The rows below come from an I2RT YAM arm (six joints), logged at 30 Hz.
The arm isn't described. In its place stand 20 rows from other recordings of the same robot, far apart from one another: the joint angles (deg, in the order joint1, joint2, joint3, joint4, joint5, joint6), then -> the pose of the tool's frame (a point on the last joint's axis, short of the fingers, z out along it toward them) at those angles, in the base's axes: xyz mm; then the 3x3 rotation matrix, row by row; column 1 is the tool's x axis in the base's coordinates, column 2 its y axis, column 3 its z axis.
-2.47 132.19 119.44 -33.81 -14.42 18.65 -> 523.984 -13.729 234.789; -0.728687 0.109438 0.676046; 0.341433 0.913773 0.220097; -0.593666 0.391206 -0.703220
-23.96 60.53 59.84 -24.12 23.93 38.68 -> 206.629 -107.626 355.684; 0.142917 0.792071 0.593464; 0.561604 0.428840 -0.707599; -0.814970 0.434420 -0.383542
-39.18 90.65 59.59 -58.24 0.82 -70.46 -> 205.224 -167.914 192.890; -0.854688 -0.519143 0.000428; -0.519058 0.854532 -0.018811; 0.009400 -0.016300 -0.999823
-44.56 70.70 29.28 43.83 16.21 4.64 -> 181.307 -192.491 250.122; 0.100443 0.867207 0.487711; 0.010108 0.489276 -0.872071; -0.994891 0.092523 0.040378
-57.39 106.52 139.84 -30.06 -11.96 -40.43 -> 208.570 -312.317 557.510; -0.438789 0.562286 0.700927; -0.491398 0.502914 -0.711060; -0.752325 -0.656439 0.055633
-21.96 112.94 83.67 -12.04 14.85 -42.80 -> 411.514 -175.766 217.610; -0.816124 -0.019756 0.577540; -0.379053 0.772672 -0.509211; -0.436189 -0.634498 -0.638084
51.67 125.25 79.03 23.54 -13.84 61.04 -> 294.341 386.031 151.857; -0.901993 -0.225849 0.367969; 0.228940 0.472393 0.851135; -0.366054 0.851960 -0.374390
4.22 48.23 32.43 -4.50 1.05 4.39 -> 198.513 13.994 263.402; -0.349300 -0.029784 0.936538; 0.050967 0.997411 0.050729; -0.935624 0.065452 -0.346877
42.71 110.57 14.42 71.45 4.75 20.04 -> 182.484 164.439 64.905; -0.501148 -0.477881 0.721443; 0.002145 0.833002 0.553267; -0.865359 0.278816 -0.416432
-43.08 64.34 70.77 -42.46 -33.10 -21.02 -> 178.628 -140.422 377.456; -0.490570 0.078890 0.867823; 0.047350 0.996835 -0.063852; -0.870114 0.009767 -0.492753
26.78 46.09 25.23 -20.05 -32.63 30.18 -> 139.365 91.840 204.427; -0.879031 -0.348596 0.325246; 0.030594 0.639544 0.768145; -0.475782 0.685174 -0.551514
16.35 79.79 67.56 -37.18 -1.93 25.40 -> 284.316 84.659 296.846; -0.787936 0.039412 0.614495; 0.215604 0.952434 0.215371; -0.576778 0.302186 -0.758954
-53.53 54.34 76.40 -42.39 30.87 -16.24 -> 85.566 -146.493 439.297; -0.471285 0.879523 0.065801; 0.233763 0.196501 -0.952230; -0.850438 -0.433389 -0.298208
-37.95 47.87 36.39 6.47 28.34 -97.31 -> 147.217 -136.243 310.130; -0.897970 -0.184620 0.399456; -0.406779 0.001964 -0.913525; 0.167870 -0.982808 -0.076863
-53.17 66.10 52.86 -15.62 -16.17 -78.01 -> 163.806 -202.186 304.937; -0.669073 -0.153693 0.727131; -0.673873 0.538068 -0.506337; -0.313426 -0.828771 -0.463576
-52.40 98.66 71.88 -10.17 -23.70 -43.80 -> 249.717 -300.812 253.590; -0.631194 0.128300 0.764940; -0.219097 0.916566 -0.334520; -0.744036 -0.378743 -0.550421
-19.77 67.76 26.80 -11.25 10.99 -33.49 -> 196.443 -77.819 156.470; -0.864095 -0.041760 0.501594; -0.265016 0.884974 -0.382866; -0.427909 -0.463763 -0.775769
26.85 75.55 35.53 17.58 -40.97 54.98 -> 233.536 144.386 219.044; -0.917513 -0.227074 0.326508; 0.228596 0.370702 0.900180; -0.325444 0.900565 -0.288216
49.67 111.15 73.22 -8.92 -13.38 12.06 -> 265.330 325.265 177.188; -0.638101 -0.726782 0.254196; -0.437552 0.613944 0.656979; -0.633542 0.307995 -0.709763
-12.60 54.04 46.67 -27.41 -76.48 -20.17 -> 186.398 -6.197 308.308; -0.271407 -0.875639 0.399492; -0.021933 0.420592 0.906985; -0.962215 0.237400 -0.133357
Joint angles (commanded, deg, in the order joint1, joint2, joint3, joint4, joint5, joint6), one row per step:
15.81 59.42 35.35 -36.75 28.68 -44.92
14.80 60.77 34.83 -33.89 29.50 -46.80
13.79 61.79 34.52 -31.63 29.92 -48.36
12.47 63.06 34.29 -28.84 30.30 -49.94
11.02 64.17 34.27 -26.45 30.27 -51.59
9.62 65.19 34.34 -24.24 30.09 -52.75
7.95 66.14 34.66 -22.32 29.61 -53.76
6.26 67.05 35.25 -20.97 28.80 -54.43
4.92 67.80 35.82 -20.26 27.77 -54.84
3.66 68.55 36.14 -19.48 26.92 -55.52
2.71 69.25 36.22 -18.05 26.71 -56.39
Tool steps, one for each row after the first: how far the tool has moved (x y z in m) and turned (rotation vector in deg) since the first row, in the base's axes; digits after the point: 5 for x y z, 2 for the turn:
0.00575 -0.00232 -0.00386 -1.45 -0.48 0.01
0.01043 -0.00486 -0.00633 -2.43 -0.89 -0.05
0.01647 -0.00833 -0.00868 -3.34 -1.60 -0.41
0.02214 -0.01238 -0.00995 -3.99 -2.17 -0.66
0.02751 -0.01646 -0.01070 -4.28 -2.89 -1.15
0.03301 -0.02163 -0.01029 -4.29 -3.66 -1.86
0.03828 -0.02701 -0.00903 -3.91 -4.29 -2.63
0.04223 -0.03129 -0.00810 -3.30 -4.54 -3.09
0.04546 -0.03556 -0.00841 -3.01 -4.54 -3.36
0.04873 -0.03907 -0.00895 -3.30 -4.97 -3.57

